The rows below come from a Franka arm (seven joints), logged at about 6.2 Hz.
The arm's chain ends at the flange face. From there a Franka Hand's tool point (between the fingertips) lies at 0.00 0.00 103.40 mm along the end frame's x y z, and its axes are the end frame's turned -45 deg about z.
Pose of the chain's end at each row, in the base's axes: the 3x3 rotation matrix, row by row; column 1 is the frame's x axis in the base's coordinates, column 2 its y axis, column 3 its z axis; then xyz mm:
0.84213, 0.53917, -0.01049; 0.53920, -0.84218, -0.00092; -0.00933, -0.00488, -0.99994; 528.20, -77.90, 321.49
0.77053, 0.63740, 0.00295; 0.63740, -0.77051, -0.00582; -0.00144, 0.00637, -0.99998; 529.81, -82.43, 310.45
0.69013, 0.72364, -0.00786; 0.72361, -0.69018, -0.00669; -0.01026, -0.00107, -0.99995; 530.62, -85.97, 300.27
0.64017, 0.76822, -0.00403; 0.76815, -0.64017, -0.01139; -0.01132, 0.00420, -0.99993; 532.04, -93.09, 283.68
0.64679, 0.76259, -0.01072; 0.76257, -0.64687, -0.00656; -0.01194, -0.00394, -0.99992; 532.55, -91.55, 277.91
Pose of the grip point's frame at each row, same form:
0.21423, 0.97673, -0.01049; 0.97678, -0.21424, -0.00092; -0.00315, -0.01005, -0.99994; 527.12, -78.00, 218.10
0.09414, 0.99556, 0.00295; 0.99554, -0.09412, -0.00582; -0.00552, 0.00349, -0.99998; 530.12, -83.03, 207.05
-0.02370, 0.99969, -0.00786; 0.99970, 0.02364, -0.00669; -0.00650, -0.00801, -0.99995; 529.81, -86.66, 196.88
-0.09055, 0.99588, -0.00403; 0.99583, 0.09050, -0.01139; -0.01097, -0.00503, -0.99993; 531.62, -94.27, 180.29
-0.08188, 0.99658, -0.01072; 0.99662, 0.08181, -0.00656; -0.00566, -0.01123, -0.99992; 531.44, -92.23, 174.52

